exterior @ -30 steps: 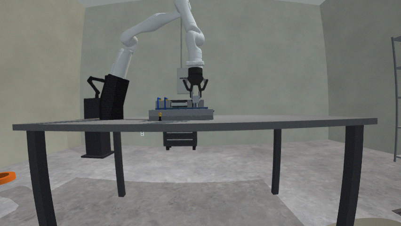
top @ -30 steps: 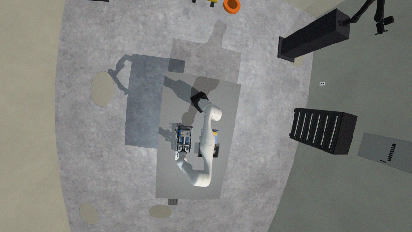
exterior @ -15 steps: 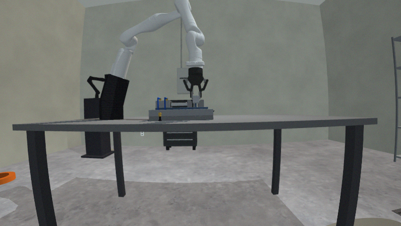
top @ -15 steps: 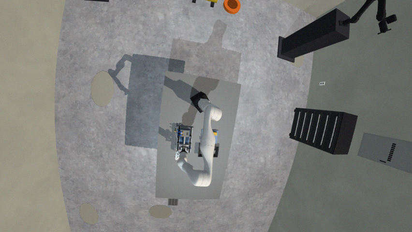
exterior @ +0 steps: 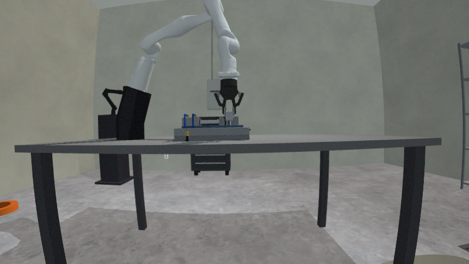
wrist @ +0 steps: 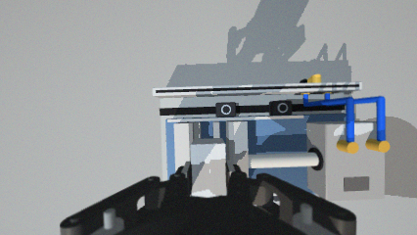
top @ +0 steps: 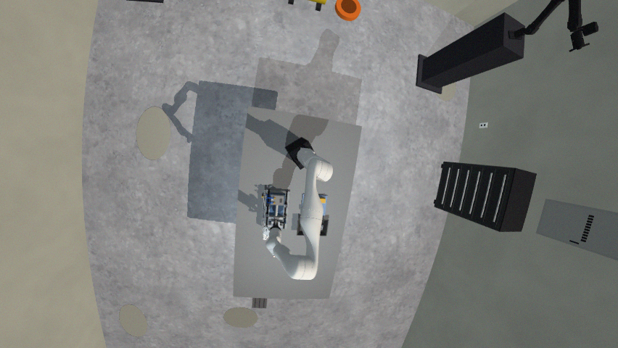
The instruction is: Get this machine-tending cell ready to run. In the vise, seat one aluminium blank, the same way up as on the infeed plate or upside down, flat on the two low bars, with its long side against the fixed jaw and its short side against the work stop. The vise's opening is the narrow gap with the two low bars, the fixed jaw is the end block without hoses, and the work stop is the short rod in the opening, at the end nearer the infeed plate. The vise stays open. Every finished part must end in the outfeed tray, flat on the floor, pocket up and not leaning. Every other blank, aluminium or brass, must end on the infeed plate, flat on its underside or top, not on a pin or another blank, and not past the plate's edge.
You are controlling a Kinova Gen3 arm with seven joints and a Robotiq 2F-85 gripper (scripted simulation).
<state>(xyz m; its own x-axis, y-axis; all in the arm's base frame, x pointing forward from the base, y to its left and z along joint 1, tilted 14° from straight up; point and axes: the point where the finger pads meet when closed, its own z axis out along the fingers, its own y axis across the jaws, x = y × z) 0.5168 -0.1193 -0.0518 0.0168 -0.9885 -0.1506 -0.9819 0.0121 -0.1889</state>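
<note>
Right now the white rod is 9 cm behind my hand and 4 cm below it. Round my hand: brass blank (33 cm to the left, 18 cm behind, 10 cm below); vise (8 cm below, 7 cm behind).
</note>
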